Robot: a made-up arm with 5 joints.
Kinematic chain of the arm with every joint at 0, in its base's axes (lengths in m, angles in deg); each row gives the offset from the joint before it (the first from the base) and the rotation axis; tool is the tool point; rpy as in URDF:
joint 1: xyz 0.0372 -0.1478 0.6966 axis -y
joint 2: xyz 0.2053 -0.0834 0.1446 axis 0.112 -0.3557 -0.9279
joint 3: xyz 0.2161 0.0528 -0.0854 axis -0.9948 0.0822 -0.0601
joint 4: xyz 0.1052 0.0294 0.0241 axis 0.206 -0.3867 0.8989
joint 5: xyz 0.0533 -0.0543 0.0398 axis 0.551 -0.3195 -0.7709
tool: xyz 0.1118 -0.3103 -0.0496 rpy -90 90 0
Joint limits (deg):
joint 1: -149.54..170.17
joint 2: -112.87..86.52
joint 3: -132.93..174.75
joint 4: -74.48..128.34
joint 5: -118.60..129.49
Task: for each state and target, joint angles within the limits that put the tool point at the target. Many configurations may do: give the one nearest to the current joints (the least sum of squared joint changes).
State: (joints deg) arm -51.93 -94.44 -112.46 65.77 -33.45
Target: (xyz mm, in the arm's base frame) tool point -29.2 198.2 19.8
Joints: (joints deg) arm -81.79 -65.24 -121.44 66.49 -34.87
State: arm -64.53 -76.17 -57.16 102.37 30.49
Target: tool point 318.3 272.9 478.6
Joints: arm -69.33 -107.39 -65.67 128.34 -31.12
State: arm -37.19 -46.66 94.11 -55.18 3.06
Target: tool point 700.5 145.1 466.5
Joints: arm -40.59 -31.55 97.52 -14.75 -29.74
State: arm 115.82 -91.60 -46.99 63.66 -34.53
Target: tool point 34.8 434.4 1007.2
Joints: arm 98.64 -84.48 -34.13 60.97 -33.15
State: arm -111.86 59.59 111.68 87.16 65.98
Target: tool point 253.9 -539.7 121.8
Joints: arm -105.61 34.08 129.26 44.04 79.46
